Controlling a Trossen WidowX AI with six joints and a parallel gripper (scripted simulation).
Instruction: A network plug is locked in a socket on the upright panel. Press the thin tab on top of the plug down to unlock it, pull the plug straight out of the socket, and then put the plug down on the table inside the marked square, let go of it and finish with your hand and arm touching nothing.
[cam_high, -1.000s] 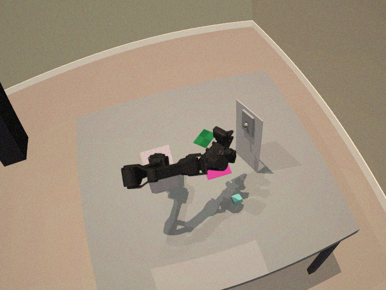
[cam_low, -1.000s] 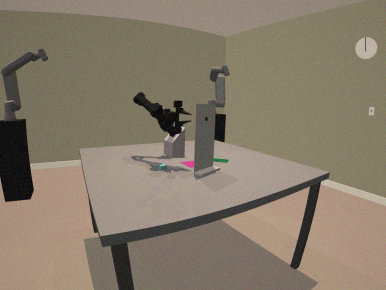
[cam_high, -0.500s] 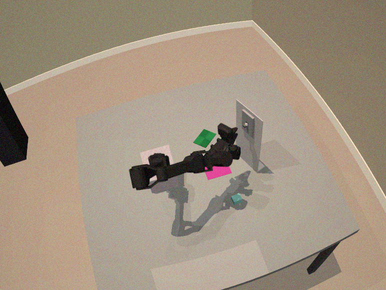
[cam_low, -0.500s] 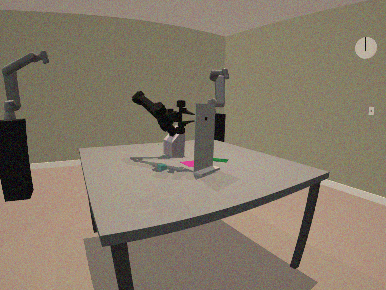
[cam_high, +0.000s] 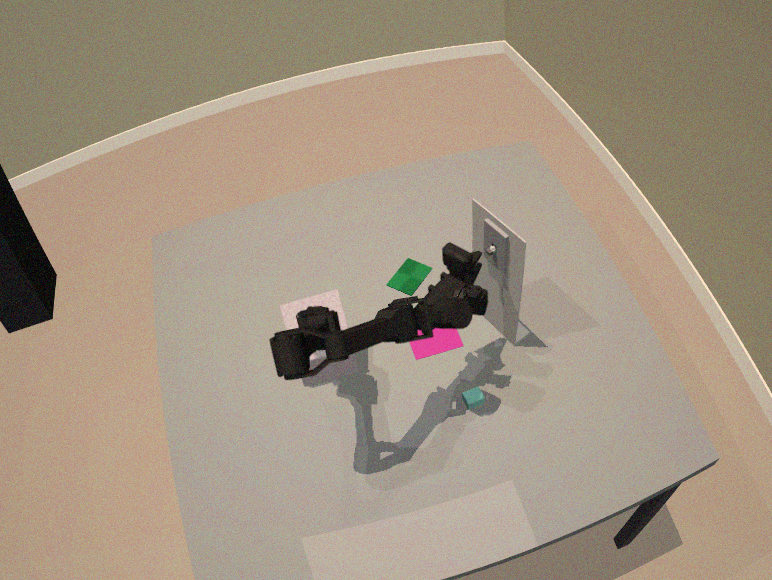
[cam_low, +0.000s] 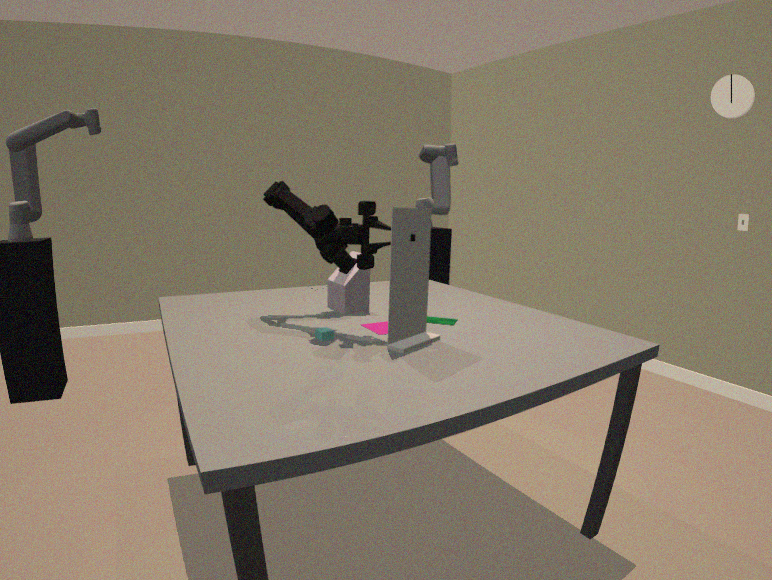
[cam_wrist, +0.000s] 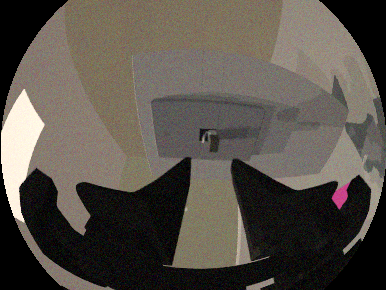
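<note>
The grey plug is 4 cm ahead of my gripper tip and 2 cm to the left of it. Round my gripper tip: grey panel (12 cm below, 6 cm ahead, 2 cm to the left); teal block (27 cm below, 17 cm to the right, 7 cm behind); magenta square (28 cm below, 10 cm behind, 5 cm to the left).
</note>
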